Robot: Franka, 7 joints.
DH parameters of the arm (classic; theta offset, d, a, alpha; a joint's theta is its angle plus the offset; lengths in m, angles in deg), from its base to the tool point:
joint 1: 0 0.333 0 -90
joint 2: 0 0 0 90
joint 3: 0 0.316 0.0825 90
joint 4: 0 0 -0.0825 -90
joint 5: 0 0.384 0 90
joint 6: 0 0 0.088 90
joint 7: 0 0.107 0 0
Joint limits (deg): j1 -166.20..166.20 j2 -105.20..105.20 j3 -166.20..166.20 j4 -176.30..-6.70 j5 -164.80..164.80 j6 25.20..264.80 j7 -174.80..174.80
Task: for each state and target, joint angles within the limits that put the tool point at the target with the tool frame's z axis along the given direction. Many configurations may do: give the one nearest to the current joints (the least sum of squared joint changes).
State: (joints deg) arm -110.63 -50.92 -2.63 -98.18 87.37 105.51 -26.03
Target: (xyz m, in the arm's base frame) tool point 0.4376 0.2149 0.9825 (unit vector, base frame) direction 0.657 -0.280 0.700
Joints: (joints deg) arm -143.06 -73.29 13.54 -59.56 103.80 151.16 -26.03
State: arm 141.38 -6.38 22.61 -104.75 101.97 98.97 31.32
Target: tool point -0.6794 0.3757 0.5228 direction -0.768 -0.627 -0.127
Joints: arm 142.05 40.46 6.10 -58.05 81.08 108.81 31.32
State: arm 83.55 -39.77 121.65 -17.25 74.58 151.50 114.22
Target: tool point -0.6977 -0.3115 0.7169 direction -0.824 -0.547 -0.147
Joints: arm 39.47 -54.52 123.87 -25.89 78.04 148.10 114.22
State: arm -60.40 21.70 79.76 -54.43 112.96 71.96 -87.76
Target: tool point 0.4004 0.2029 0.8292 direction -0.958 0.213 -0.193
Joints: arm -30.30 27.08 71.31 -55.47 72.16 39.78 -87.76
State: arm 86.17 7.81 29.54 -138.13 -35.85 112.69 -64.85
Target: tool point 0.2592 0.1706 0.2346 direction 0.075 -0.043 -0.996
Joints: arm 45.05 -16.25 -16.82 -172.17 -23.73 157.45 -64.85
